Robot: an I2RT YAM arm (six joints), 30 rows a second.
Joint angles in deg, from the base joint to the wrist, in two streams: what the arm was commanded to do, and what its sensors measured. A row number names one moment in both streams.
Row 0, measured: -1.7, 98.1, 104.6, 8.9, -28.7, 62.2
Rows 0 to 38, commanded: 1.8, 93.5, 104.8, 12.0, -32.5, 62.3; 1.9, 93.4, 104.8, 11.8, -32.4, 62.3; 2.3, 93.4, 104.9, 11.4, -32.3, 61.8; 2.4, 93.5, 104.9, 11.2, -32.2, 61.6; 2.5, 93.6, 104.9, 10.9, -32.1, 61.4; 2.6, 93.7, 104.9, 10.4, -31.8, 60.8; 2.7, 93.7, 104.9, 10.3, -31.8, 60.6; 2.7, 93.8, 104.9, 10.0, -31.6, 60.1; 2.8, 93.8, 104.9, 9.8, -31.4, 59.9; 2.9, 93.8, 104.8, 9.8, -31.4, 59.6; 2.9, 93.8, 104.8, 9.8, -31.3, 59.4; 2.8, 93.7, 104.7, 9.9, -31.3, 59.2; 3.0, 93.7, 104.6, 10.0, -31.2, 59.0; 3.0, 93.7, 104.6, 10.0, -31.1, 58.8; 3.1, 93.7, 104.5, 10.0, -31.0, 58.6; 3.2, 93.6, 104.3, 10.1, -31.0, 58.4; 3.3, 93.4, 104.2, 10.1, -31.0, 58.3; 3.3, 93.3, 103.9, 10.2, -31.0, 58.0; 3.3, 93.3, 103.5, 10.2, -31.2, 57.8; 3.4, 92.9, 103.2, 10.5, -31.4, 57.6; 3.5, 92.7, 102.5, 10.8, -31.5, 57.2; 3.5, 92.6, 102.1, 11.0, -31.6, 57.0; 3.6, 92.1, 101.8, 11.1, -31.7, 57.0; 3.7, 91.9, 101.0, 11.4, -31.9, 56.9; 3.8, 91.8, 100.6, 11.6, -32.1, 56.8; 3.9, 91.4, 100.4, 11.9, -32.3, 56.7; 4.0, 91.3, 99.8, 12.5, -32.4, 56.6; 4.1, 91.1, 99.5, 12.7, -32.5, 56.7; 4.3, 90.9, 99.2, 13.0, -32.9, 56.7; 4.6, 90.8, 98.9, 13.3, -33.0, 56.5; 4.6, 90.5, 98.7, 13.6, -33.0, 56.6; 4.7, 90.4, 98.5, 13.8, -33.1, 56.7; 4.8, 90.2, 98.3, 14.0, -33.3, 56.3; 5.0, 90.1, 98.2, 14.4, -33.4, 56.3; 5.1, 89.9, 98.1, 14.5, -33.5, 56.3; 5.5, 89.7, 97.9, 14.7, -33.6, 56.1; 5.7, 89.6, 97.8, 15.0, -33.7, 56.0; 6.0, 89.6, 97.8, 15.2, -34.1, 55.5; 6.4, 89.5, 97.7, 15.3, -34.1, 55.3
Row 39, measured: 3.6, 93.7, 97.8, 9.0, -27.3, 59.6
